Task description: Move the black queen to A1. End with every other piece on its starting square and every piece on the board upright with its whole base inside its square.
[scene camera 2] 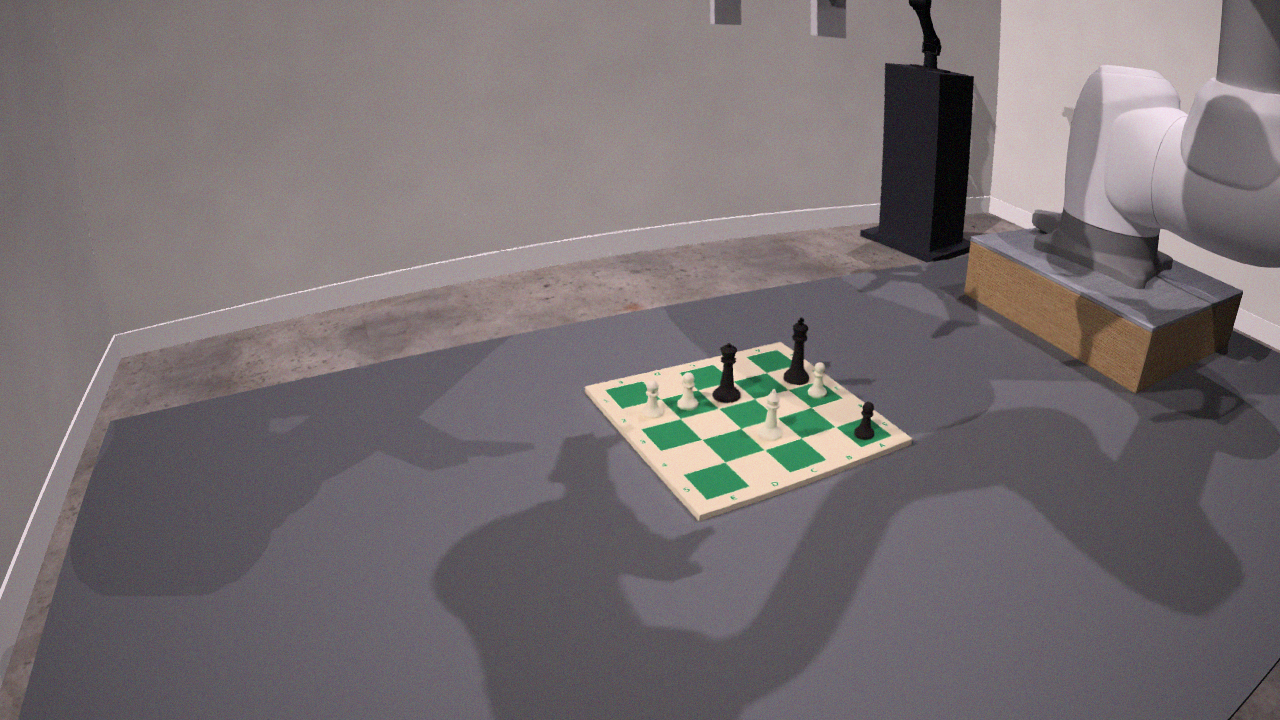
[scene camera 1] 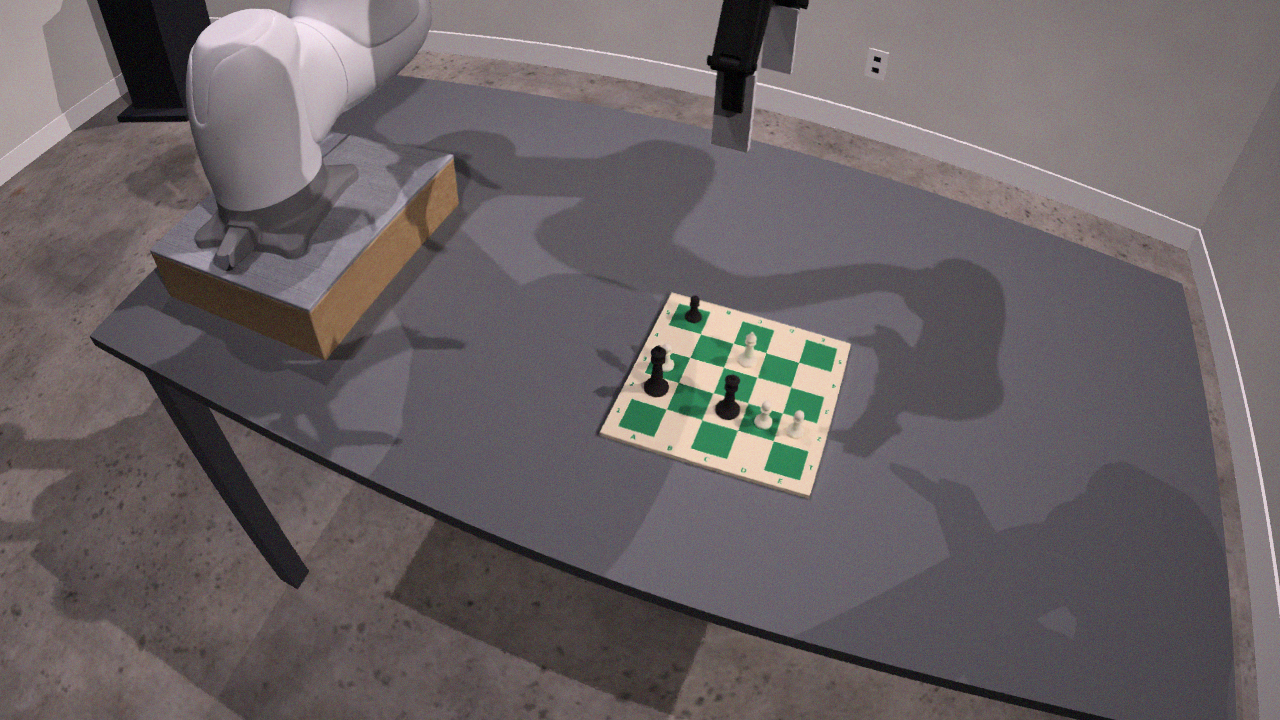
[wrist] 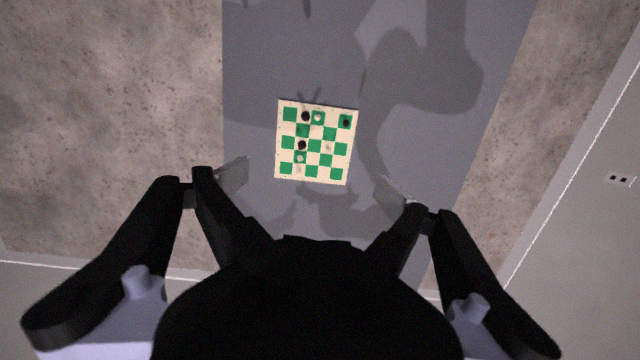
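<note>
The black queen stands upright on C2 of the green-and-cream board. A1 is a green corner square with no piece on it. The black king, topped by a cross, stands on A2 beside it. My gripper is open and empty, high above the table and away from the pieces. The scene views cut off its upper part.
White pawns stand on A3, D2 and E2. A white bishop is on C4, a black pawn on A5. The arm's wooden base block stands on the table.
</note>
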